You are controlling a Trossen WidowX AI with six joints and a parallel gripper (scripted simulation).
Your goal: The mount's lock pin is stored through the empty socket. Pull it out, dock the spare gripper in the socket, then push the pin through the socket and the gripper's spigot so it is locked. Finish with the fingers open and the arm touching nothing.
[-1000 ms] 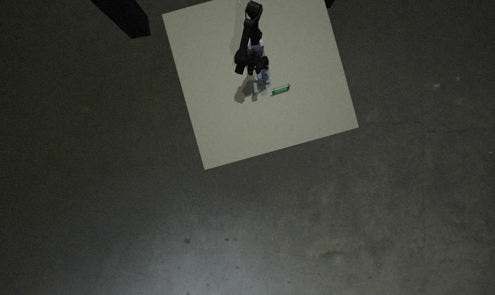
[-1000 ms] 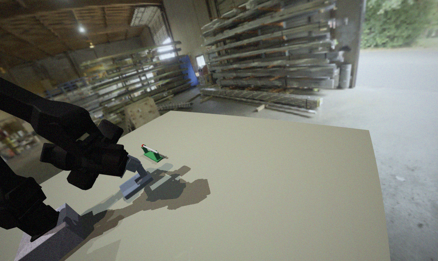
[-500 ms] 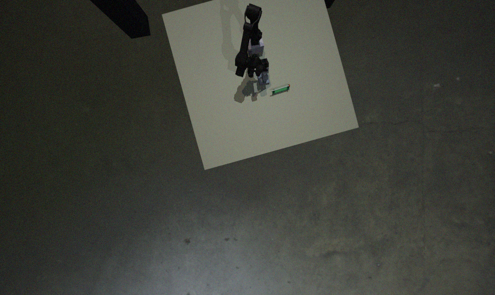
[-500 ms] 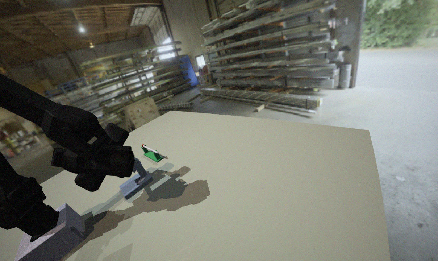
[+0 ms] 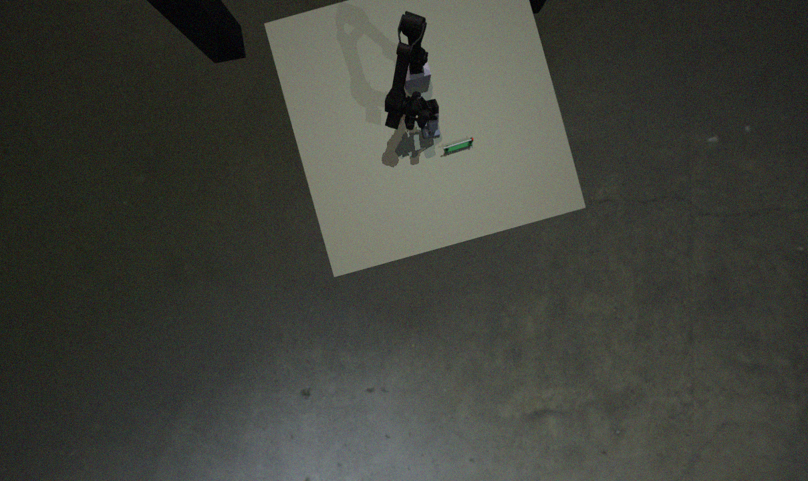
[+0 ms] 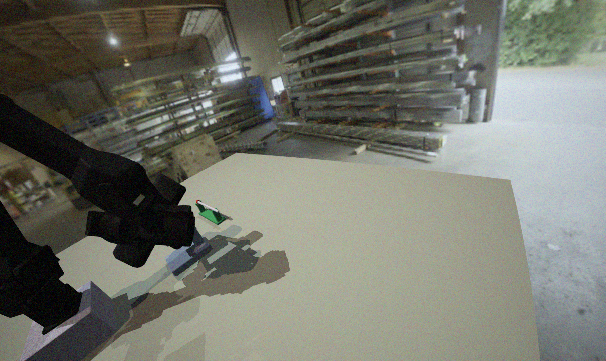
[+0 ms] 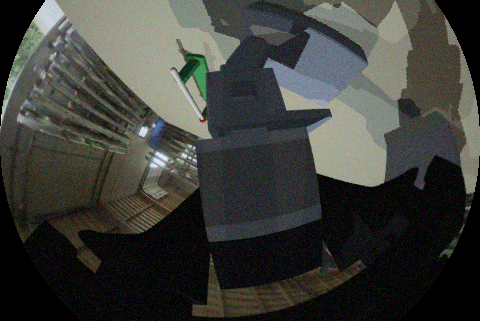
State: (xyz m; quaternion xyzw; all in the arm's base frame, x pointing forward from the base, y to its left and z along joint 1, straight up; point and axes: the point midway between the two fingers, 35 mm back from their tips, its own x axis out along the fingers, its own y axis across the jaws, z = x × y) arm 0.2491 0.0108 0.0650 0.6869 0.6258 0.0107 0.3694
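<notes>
My gripper tip is 120 mm short of the green cradle, 110 mm to the right of it and 100 mm above it. Also, from my gripper tip: mount 70 mm below, 10 mm to the right, 10 mm ahead; dark grey spare gripper 10 mm to the right.
</notes>
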